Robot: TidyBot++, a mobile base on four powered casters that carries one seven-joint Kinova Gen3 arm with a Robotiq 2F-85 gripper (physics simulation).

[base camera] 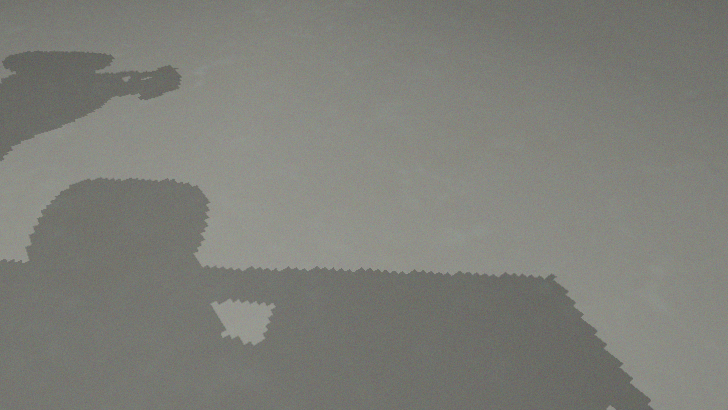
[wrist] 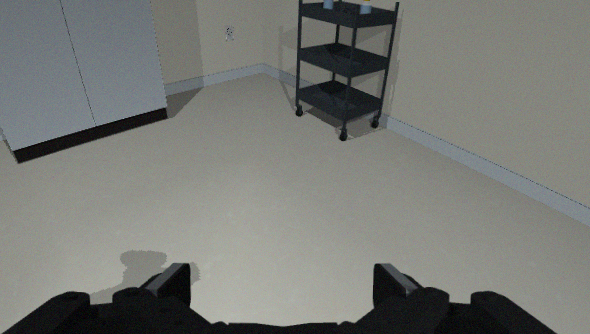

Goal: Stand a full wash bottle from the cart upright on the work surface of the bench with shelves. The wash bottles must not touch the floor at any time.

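Places are measured from the arm's base along level axes (x ahead, y left, z up), in millimetres.
Pixels of known places: gripper, fingertip midpoint: (wrist: 282, 284).
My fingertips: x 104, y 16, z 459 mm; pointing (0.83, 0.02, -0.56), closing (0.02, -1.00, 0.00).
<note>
Behind a point stands the place of what it marks.
A black three-tier cart (wrist: 345, 107) {z -169, x 1759, y -304 mm} stands on casters near the right wall, at the upper right of the wrist view. The lower parts of two bottles show on its top shelf: one pale blue bottle (wrist: 328, 4) {z 334, x 2113, y -201 mm} at the left and another bottle (wrist: 366, 8) {z 350, x 1891, y -382 mm} with a bit of yellow above at the right. Their upper parts are cut off by the frame edge, so how full they are cannot be told. My gripper (wrist: 282, 284) {z 459, x 104, y 16 mm} is open and empty, over the floor and well away from the cart. The bench with shelves does not show in either view.
A light cabinet (wrist: 110, 60) {z 69, x 1822, y 1029 mm} with a dark base stands at the left of the wrist view. Skirting (wrist: 480, 155) {z -306, x 1497, y -1039 mm} runs along the right wall. A wall outlet (wrist: 229, 33) {z 0, x 2841, y 522 mm} is between cabinet and cart. The base camera shows floor (base camera: 407, 152) {z -397, x 588, y -39 mm} with dark shadows across it.
</note>
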